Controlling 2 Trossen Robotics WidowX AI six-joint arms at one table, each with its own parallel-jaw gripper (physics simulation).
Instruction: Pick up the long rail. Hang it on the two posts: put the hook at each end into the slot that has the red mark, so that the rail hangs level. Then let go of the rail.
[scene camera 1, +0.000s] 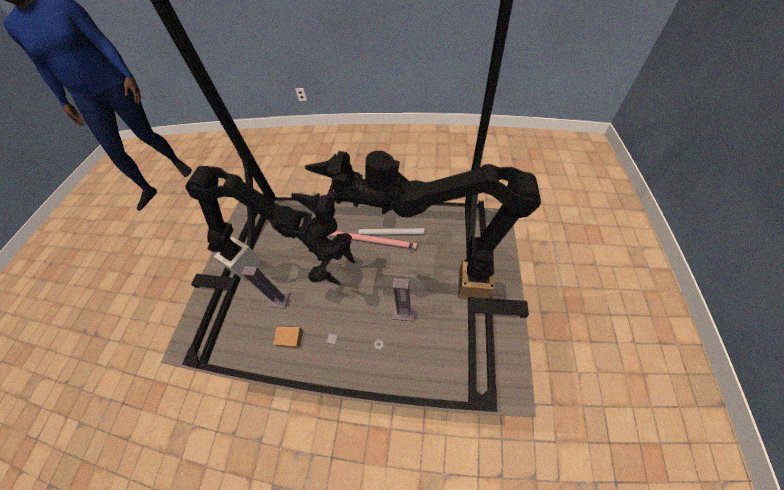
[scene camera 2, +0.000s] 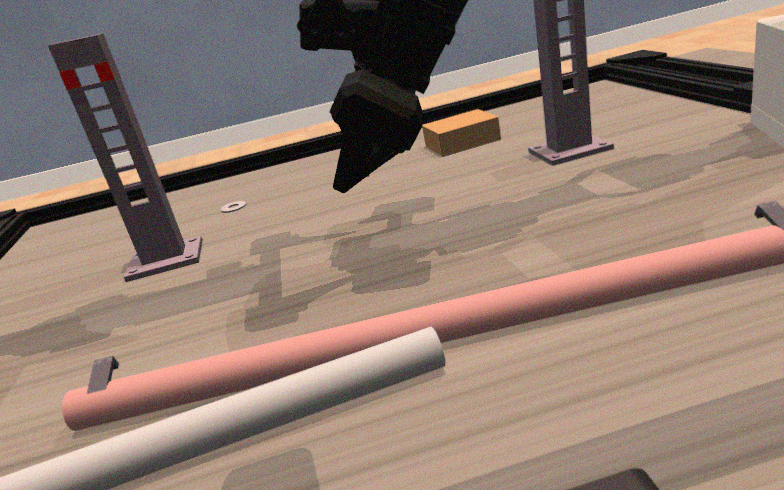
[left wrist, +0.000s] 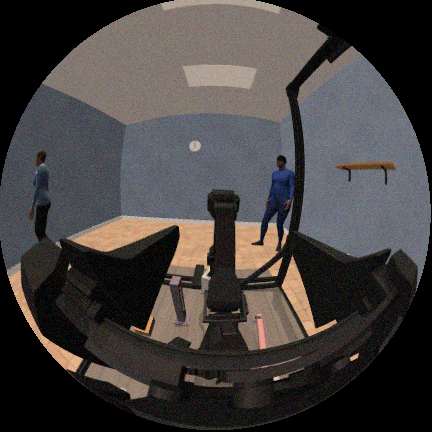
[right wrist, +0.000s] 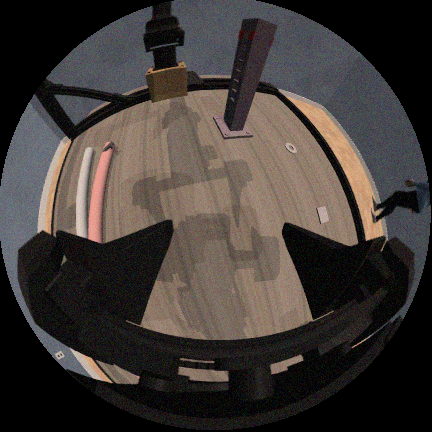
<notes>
My left gripper (scene camera 1: 298, 180) is open, holding nothing. My right gripper (scene camera 2: 346, 167) is open and holds nothing. Also in view: a pink rail (right wrist: 98, 188). The table carries an orange block (scene camera 2: 458, 133) and a white rod (scene camera 2: 154, 447).
The white rod also shows in the right wrist view (right wrist: 81, 221). My left gripper is seen too in the left wrist view (left wrist: 236, 234). My right gripper also shows in scene camera 1 (scene camera 1: 347, 273) and in the right wrist view (right wrist: 229, 227). The right wrist view misses the orange block, which is hidden by my right gripper.
</notes>
